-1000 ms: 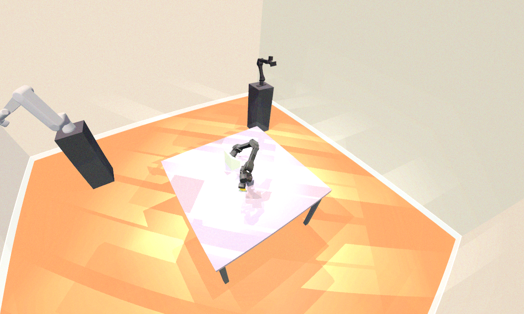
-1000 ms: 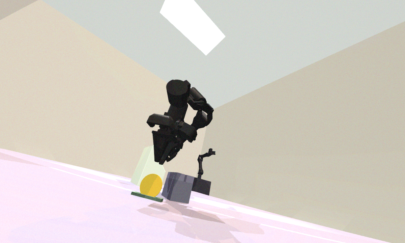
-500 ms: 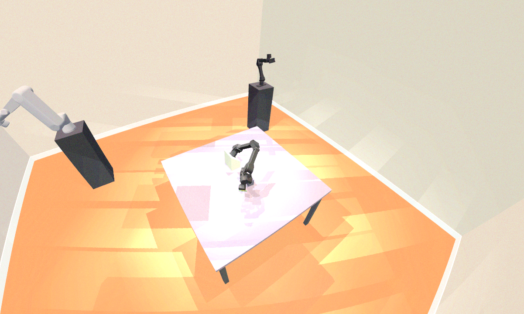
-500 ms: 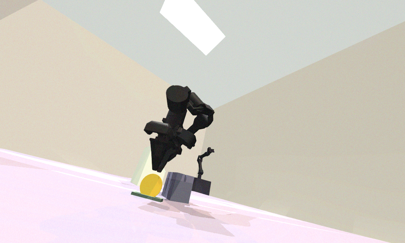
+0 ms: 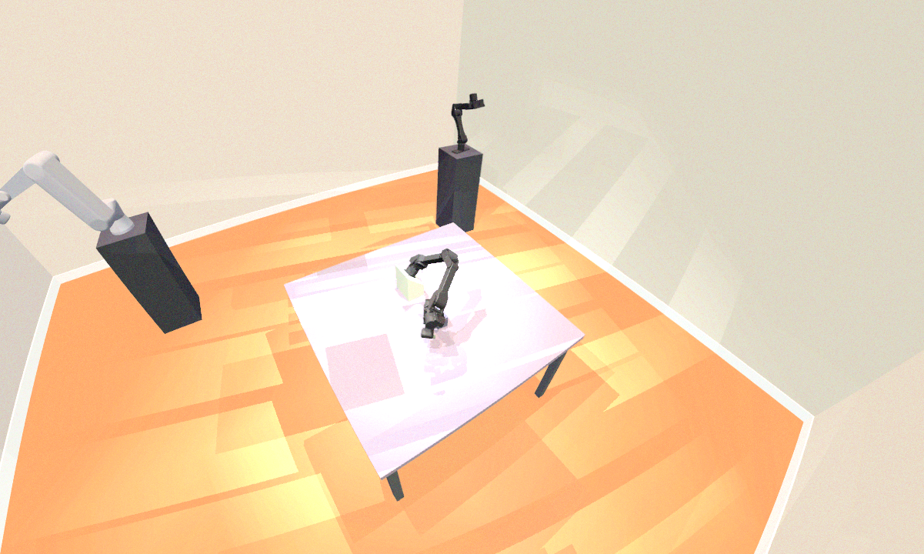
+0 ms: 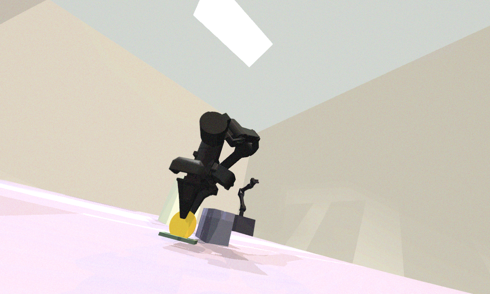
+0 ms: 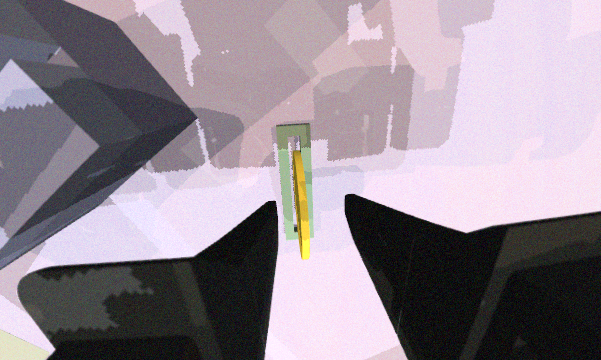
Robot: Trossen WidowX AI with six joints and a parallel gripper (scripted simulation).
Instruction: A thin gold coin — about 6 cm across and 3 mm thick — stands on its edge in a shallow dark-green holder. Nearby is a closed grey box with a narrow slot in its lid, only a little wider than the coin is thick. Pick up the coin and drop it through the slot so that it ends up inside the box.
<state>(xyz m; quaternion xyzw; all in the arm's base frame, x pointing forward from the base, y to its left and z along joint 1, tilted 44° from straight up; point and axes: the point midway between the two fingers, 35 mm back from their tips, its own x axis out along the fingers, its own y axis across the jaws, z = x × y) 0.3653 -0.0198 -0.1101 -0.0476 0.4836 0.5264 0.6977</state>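
The gold coin is 10 mm behind my gripper tip and 10 mm below it.
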